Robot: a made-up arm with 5 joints. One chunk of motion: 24 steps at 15 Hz.
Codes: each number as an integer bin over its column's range. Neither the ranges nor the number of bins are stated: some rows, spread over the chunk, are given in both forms.
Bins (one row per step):
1: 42 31 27 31 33
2: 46 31 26 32 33
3: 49 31 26 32 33
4: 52 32 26 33 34
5: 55 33 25 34 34
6: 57 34 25 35 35
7: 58 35 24 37 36
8: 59 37 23 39 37
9: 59 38 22 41 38
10: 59 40 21 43 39
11: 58 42 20 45 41
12: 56 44 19 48 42
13: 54 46 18 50 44
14: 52 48 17 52 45
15: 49 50 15 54 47
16: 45 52 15 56 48
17: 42 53 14 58 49
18: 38 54 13 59 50
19: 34 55 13 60 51
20: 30 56 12 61 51
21: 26 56 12 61 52
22: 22 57 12 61 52
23: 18 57 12 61 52
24: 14 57 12 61 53
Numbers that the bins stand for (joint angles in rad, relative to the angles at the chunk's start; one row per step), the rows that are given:
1: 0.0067 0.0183 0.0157 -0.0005 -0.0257
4: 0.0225 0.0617 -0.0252 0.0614 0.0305
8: 0.0337 0.2792 -0.1481 0.2471 0.1990
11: 0.0321 0.4967 -0.2710 0.4329 0.4238
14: 0.0225 0.7576 -0.3938 0.6495 0.6486
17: 0.0067 0.9751 -0.5167 0.8352 0.8733
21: -0.0187 1.1056 -0.5986 0.9281 1.0419
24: -0.0378 1.1490 -0.5986 0.9281 1.0981
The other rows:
2: 0.0130 0.0183 -0.0252 0.0305 -0.0257
3: 0.0178 0.0183 -0.0252 0.0305 -0.0257
5: 0.0273 0.1052 -0.0662 0.0924 0.0305
6: 0.0305 0.1487 -0.0662 0.1233 0.0867
7: 0.0321 0.1922 -0.1071 0.1852 0.1429
9: 0.0337 0.3227 -0.1890 0.3090 0.2552
10: 0.0337 0.4097 -0.2300 0.3710 0.3114
12: 0.0289 0.5837 -0.3119 0.5257 0.4800
13: 0.0257 0.6706 -0.3529 0.5876 0.5924
15: 0.0178 0.8446 -0.4757 0.7114 0.7610
16: 0.0114 0.9316 -0.4757 0.7733 0.8171
18: 0.0003 1.0186 -0.5576 0.8662 0.9295
19: -0.0060 1.0621 -0.5576 0.8971 0.9857
20: -0.0124 1.1056 -0.5986 0.9281 0.9857
22: -0.0251 1.1490 -0.5986 0.9281 1.0419
23: -0.0314 1.1490 -0.5986 0.9281 1.0419

